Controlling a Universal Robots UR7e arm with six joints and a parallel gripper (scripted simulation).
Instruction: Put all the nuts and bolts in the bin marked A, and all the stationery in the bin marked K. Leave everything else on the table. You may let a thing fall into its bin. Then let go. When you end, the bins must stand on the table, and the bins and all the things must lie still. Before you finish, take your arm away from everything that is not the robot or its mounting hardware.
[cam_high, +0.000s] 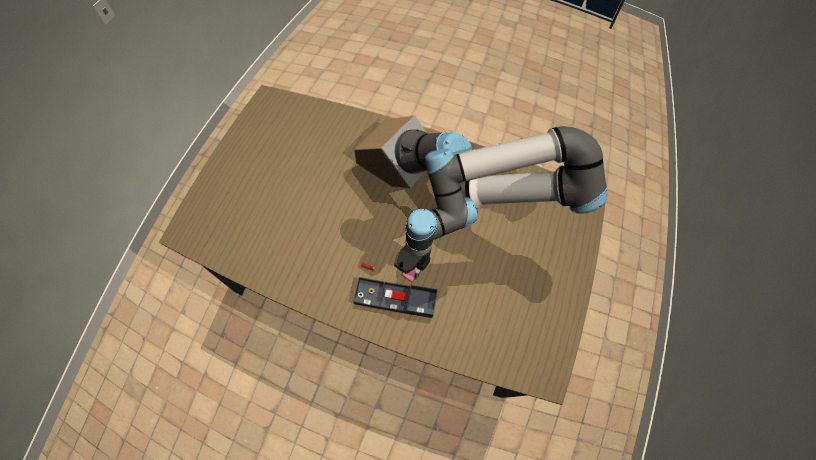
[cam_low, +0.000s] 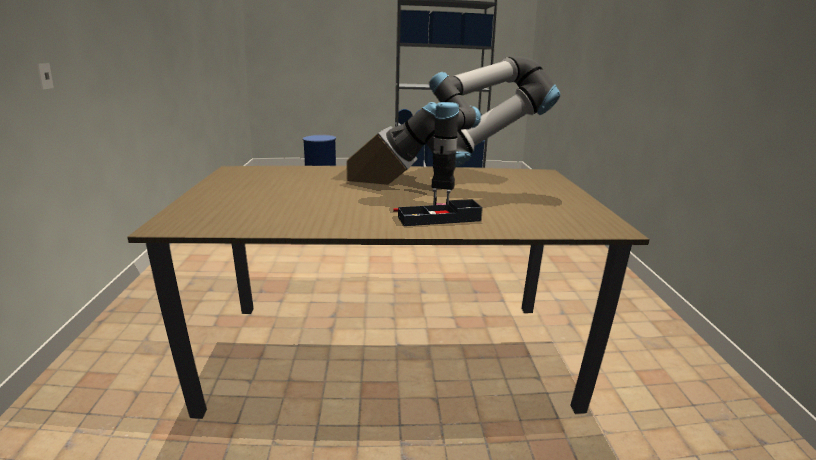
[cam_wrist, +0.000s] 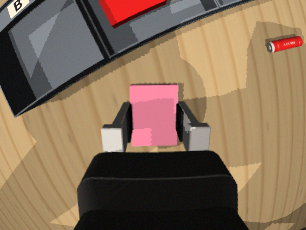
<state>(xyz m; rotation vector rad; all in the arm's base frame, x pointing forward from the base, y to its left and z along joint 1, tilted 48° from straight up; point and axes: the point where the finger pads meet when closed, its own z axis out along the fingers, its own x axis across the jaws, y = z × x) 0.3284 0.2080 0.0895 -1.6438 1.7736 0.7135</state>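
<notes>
My hand is 100 mm short of the three joined bins and 10 mm to the right of it. Round my hand: pink flat block 10 mm below; white eraser 100 mm ahead, 10 mm below; red cylinder 130 mm to the right, 60 mm ahead, 10 mm below.
</notes>
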